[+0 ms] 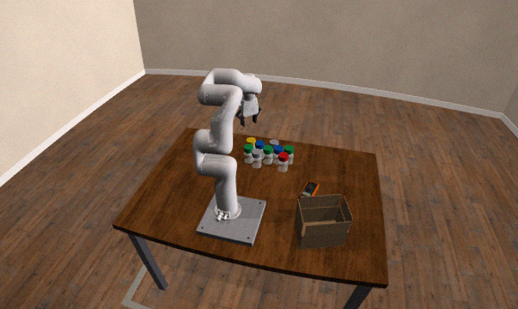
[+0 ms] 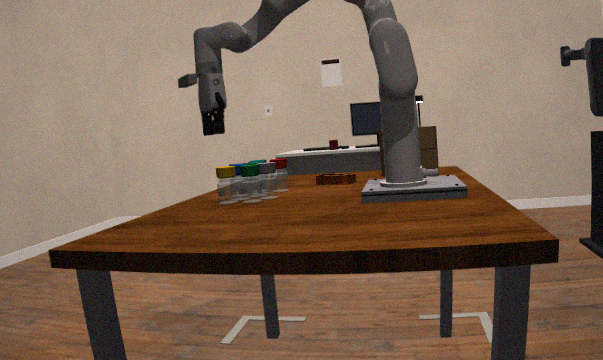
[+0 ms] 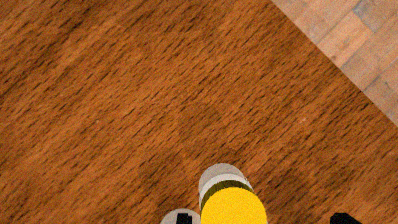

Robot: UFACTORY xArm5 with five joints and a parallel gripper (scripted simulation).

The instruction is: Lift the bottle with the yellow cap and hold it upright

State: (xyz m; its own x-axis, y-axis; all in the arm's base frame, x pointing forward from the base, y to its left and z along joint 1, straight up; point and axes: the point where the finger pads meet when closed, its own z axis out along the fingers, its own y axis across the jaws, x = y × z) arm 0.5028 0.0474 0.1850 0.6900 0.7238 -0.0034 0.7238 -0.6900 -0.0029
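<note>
The yellow-capped bottle lies 17 cm below my hand, 2 cm to the right of it and 2 cm behind it. Round my hand: red-capped bottle: 23 cm to the right, 17 cm below, 11 cm behind; then small orange device: 40 cm to the right, 26 cm behind, 20 cm below.
</note>
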